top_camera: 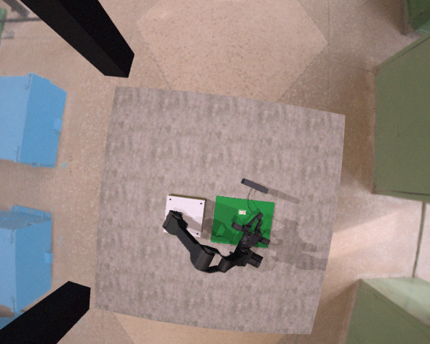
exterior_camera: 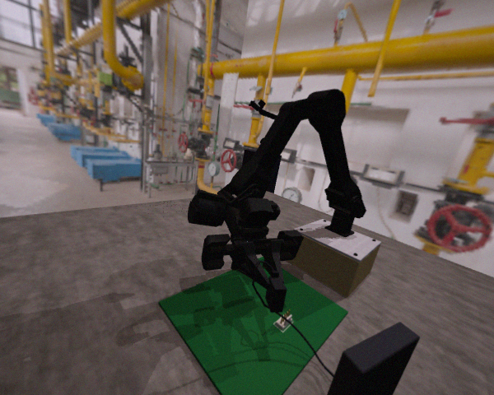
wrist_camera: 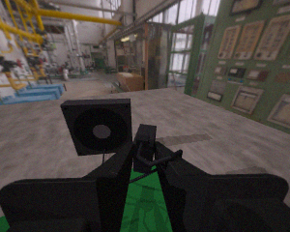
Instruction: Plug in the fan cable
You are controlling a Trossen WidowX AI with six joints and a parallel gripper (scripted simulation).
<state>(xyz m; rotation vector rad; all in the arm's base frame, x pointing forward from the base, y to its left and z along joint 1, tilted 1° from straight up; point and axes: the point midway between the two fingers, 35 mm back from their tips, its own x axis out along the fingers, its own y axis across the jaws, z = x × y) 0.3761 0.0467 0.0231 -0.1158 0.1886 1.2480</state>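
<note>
Now: the four-pin header 120 mm below my gripper tip, 60 mm behind it and 10 mm to the right of it. Also, from my gripper tip: black fan 130 mm to the left, 60 mm below, 40 mm behind; green board 130 mm below, 60 mm to the right, 50 mm behind; black fan plug 10 mm below.
</note>
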